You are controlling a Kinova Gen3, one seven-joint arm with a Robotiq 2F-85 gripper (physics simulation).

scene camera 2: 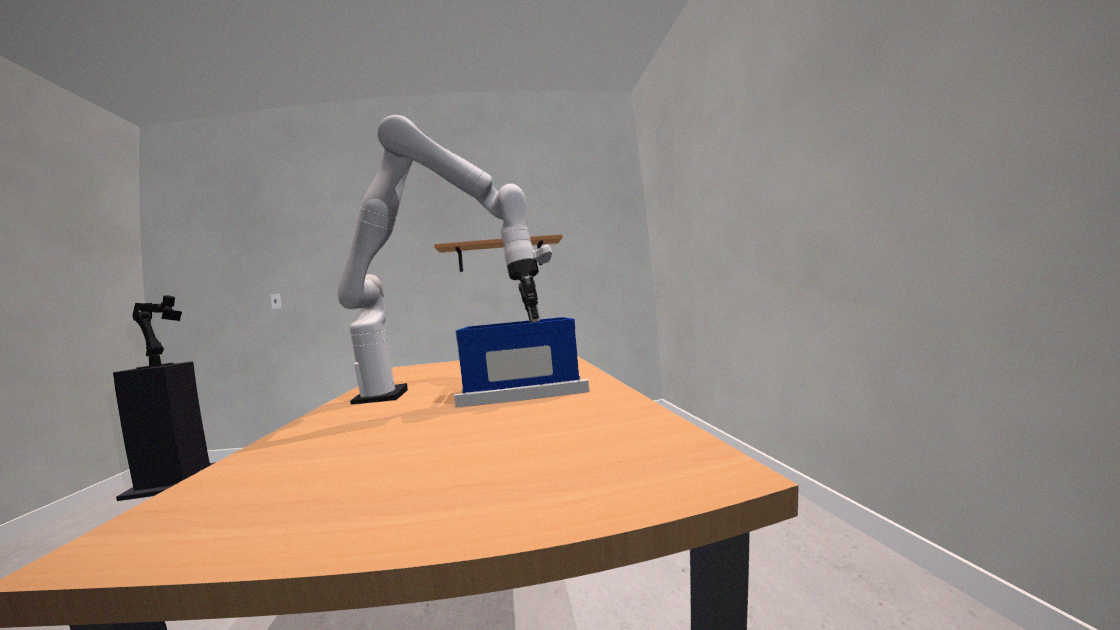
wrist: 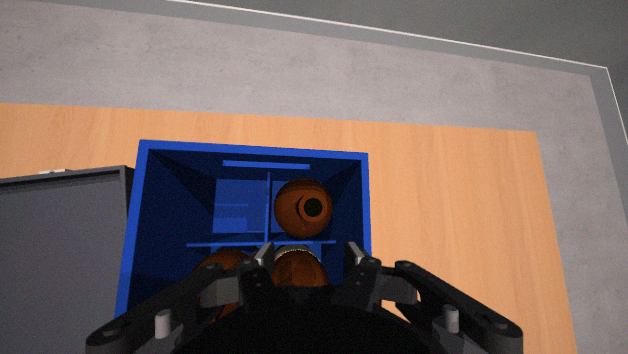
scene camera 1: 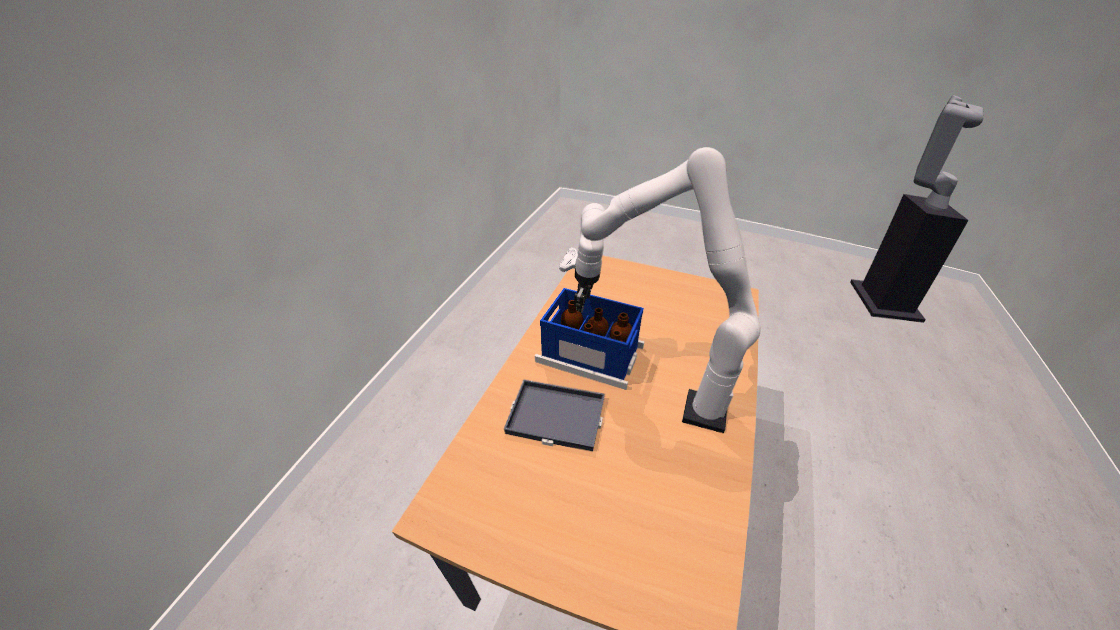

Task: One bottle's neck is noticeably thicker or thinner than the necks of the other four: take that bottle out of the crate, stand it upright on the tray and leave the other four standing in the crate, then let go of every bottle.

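Frame: origin at the arm's base, x back, y right, z up, level; centimetres.
Seen in the pictures: gripper, between the fingertips: (wrist: 309,253) (scene camera 1: 583,303); arm's base, origin of its link: (scene camera 2: 378,391) (scene camera 1: 707,407).
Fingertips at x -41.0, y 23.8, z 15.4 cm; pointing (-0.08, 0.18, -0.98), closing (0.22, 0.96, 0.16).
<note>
Pixels of each thing's top centre, then the offset from my fingertips to it. "spot": a spot on its surface instead. Level surfaces: height alone.
- blue crate, centre of its top: (wrist: 256,326) (scene camera 2: 515,323) (scene camera 1: 593,314) dx +3.8, dy -5.1, dz +0.4 cm
- upright bottle, centre of its top: (wrist: 313,207) (scene camera 1: 572,302) dx -3.6, dy +1.3, dz -0.8 cm
- second bottle, centre of its top: (wrist: 306,319) (scene camera 1: 598,310) dx +5.2, dy -1.4, dz -0.8 cm
- third bottle, centre of its top: (wrist: 196,323) dx +2.8, dy -9.5, dz -0.8 cm
- dark grey tray, a spot on its surface: (wrist: 50,260) (scene camera 1: 551,417) spot: dx -4.2, dy -33.2, dz -16.6 cm
- wooden table, height of its surface: dz -17.1 cm
The blue crate (scene camera 1: 551,349) (scene camera 2: 473,360) (wrist: 255,147) holds five brown bottles, three in its back row and two in front, seen in scene camera 1. In the wrist view one upright bottle (wrist: 287,215) stands in the far right compartment; a second bottle (wrist: 300,272) and a third bottle (wrist: 227,260) are partly hidden by the gripper. Which neck differs is not clear. My gripper (scene camera 1: 579,307) (scene camera 2: 534,318) (wrist: 309,253) is partly open and empty, fingertips near the crate's rim height over the back row. The dark grey tray (scene camera 1: 556,415) (wrist: 50,260) is empty.
Low light-grey rails (scene camera 1: 579,371) (scene camera 2: 522,393) run along the crate's base. The crate's inner dividers (wrist: 268,210) separate the compartments. The robot's base (scene camera 1: 704,411) (scene camera 2: 379,394) stands on the wooden table (scene camera 1: 579,517) (scene camera 2: 469,470) (wrist: 435,200).
</note>
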